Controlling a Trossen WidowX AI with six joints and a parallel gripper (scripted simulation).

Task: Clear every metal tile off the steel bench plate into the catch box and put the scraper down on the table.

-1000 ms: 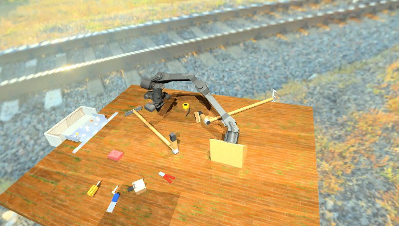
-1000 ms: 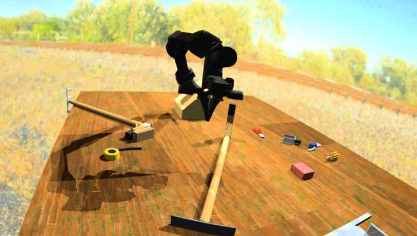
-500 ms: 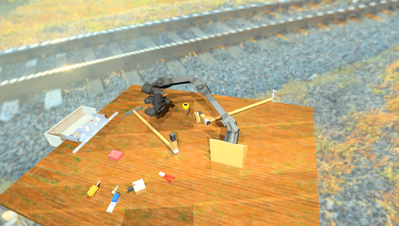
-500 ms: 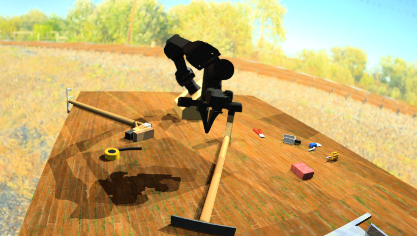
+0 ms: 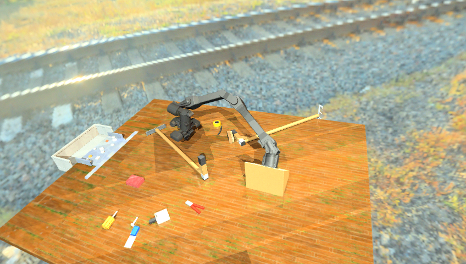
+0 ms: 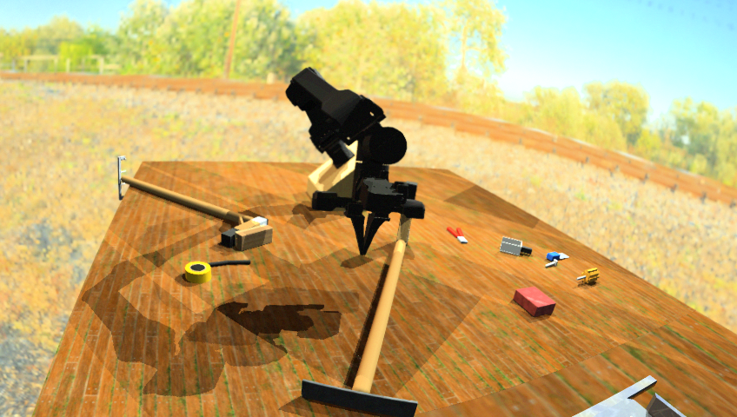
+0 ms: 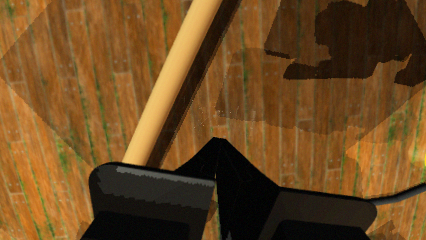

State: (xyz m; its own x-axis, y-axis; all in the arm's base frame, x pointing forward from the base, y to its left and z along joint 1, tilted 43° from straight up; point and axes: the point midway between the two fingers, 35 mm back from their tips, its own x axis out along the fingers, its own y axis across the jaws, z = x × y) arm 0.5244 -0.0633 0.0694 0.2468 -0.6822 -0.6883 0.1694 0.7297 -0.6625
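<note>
Now: gripper tip 4 cm short of the long scraper, 4 cm to the right of it and 1 cm above it. Round my gripper tip: red block (11 cm ahead, 33 cm to the left, 6 cm below); then wooden block (20 cm behind, 18 cm to the right, 5 cm below); then yellow tape roll (4 cm behind, 29 cm to the right, 6 cm below).
</note>
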